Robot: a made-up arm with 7 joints.
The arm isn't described. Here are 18 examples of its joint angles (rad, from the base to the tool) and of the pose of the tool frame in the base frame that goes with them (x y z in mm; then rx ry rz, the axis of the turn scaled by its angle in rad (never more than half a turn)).
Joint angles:
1: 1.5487 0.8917 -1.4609 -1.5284 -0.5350 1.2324 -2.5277
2: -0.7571 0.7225 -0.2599 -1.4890 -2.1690 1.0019 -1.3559
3: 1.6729 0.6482 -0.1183 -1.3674 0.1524 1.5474 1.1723
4: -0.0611 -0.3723 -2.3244 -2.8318 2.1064 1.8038 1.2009
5: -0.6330 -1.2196 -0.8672 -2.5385 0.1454 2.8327 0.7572
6: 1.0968 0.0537 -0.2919 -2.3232 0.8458 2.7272 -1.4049
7: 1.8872 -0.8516 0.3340 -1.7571 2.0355 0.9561 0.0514
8: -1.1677 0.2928 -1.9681 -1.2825 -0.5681 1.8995 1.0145
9: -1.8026 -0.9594 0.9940 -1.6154 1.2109 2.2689 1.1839
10: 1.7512 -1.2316 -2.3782 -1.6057 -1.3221 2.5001 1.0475
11: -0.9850 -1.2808 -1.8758 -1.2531 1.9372 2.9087 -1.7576
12: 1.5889 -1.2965 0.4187 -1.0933 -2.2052 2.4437 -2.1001
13: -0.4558 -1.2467 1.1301 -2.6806 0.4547 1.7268 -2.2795
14: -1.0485 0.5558 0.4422 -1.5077 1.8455 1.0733 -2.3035
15: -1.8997 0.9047 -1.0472 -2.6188 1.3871 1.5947 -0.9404
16: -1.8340 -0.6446 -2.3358 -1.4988 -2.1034 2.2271 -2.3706
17: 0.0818 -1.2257 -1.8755 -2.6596 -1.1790 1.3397 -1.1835
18: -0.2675 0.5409 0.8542 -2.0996 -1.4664 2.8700 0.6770
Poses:
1: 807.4 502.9 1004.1 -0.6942 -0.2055 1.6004
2: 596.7 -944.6 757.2 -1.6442 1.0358 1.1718
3: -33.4 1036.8 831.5 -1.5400 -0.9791 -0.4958
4: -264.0 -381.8 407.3 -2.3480 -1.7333 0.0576
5: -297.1 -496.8 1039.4 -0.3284 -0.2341 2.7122
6: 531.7 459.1 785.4 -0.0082 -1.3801 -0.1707
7: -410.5 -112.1 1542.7 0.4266 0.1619 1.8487
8: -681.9 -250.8 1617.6 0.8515 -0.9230 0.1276
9: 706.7 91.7 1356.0 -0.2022 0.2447 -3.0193
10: 753.1 -791.9 349.2 -1.5839 -0.1496 -1.9940
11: -1107.3 376.0 604.6 0.0928 0.2477 0.6630
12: -368.3 -849.9 1460.5 1.4196 1.8359 0.0623
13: 321.0 382.5 778.1 -0.3638 -1.1543 1.2865
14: 822.8 -626.6 941.0 1.4593 -1.7289 -1.2215
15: -519.3 29.3 335.8 -0.2089 -1.2072 1.9924
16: -424.1 1001.5 891.8 -0.2190 0.5990 -1.4876
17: 11.6 -584.0 408.4 -0.3255 -0.4408 -0.5773
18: 661.5 487.4 730.5 -0.3779 -1.5684 -0.5287
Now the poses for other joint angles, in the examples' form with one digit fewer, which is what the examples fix.
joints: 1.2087 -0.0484 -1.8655 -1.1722 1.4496 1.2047 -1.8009
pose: 583 -475 1598 0.722 -1.844 -0.562
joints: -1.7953 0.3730 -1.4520 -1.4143 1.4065 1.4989 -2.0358
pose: -903 -246 1339 2.199 0.966 1.912
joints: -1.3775 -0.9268 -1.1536 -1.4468 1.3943 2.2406 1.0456
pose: -834 253 1330 -1.850 0.285 1.779
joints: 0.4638 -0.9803 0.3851 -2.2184 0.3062 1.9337 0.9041
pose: 37 310 1329 -0.693 -0.637 -1.491
